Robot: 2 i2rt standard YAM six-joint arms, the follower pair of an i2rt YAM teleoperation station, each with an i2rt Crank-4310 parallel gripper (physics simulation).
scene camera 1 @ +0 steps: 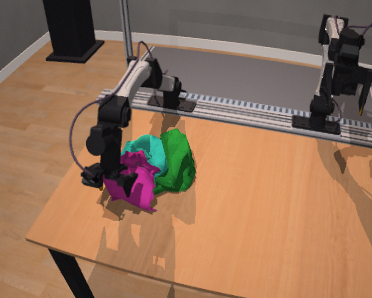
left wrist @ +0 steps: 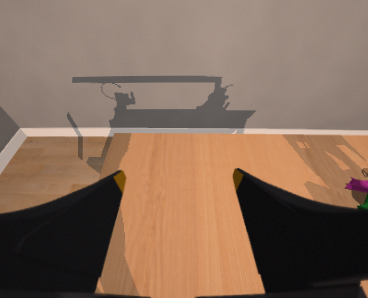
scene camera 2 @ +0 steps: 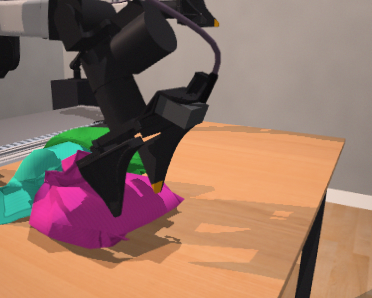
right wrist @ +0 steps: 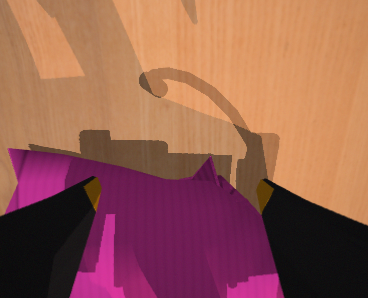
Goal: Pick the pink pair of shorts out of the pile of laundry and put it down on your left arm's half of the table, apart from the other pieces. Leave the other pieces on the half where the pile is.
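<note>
The pink pair of shorts lies crumpled at the pile's near side, against the teal piece and the green piece. My right gripper is open, low over the shorts, its fingers apart with pink cloth showing between and below them. Whether the fingertips touch the cloth is hard to tell. My left gripper is open and empty, high at the right edge of scene camera 1, far from the pile.
The wooden table runs to the right of the pile in scene camera 1. A metal rail with both arm bases lies along its back edge. The table's left edge is close to my right gripper.
</note>
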